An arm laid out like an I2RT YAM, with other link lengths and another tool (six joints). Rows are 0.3 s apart.
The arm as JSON. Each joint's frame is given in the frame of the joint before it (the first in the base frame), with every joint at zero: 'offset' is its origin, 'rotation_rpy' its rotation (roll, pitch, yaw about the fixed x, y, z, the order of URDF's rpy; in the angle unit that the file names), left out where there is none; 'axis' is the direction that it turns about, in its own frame. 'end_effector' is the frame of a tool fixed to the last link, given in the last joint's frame.
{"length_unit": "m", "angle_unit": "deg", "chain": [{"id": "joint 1", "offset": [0.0, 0.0, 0.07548], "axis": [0.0, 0.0, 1.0]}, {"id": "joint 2", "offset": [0.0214, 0.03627, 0.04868], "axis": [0.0, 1.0, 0.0]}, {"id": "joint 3", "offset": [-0.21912, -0.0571, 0.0], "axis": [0.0, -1.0, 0.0]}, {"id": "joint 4", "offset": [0.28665, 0.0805, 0.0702], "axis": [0.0, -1.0, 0.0]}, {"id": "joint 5", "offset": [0.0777, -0.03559, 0.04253], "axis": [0.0, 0.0, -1.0]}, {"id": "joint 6", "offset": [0.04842, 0.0, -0.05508], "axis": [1.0, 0.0, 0.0]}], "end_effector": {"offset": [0.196, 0.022, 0.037], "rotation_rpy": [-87.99, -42.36, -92.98]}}
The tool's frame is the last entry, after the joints.
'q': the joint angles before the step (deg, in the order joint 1, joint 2, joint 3, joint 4, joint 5, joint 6). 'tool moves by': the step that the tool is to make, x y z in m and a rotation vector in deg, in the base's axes. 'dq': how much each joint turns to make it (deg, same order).
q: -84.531 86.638 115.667 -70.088 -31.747 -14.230
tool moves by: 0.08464 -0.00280 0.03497 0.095 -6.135 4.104
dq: 11.787 9.663 12.531 3.855 2.388 10.998
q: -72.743 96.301 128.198 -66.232 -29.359 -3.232
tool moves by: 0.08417 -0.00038 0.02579 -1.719 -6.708 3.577
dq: 10.219 7.202 5.664 9.998 2.957 9.195
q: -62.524 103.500 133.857 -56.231 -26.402 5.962
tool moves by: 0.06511 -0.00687 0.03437 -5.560 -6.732 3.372
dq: 5.902 9.012 8.038 10.960 1.288 4.094
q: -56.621 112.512 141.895 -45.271 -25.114 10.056
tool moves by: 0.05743 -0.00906 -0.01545 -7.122 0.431 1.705
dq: 4.941 7.359 2.072 9.278 4.221 -3.923
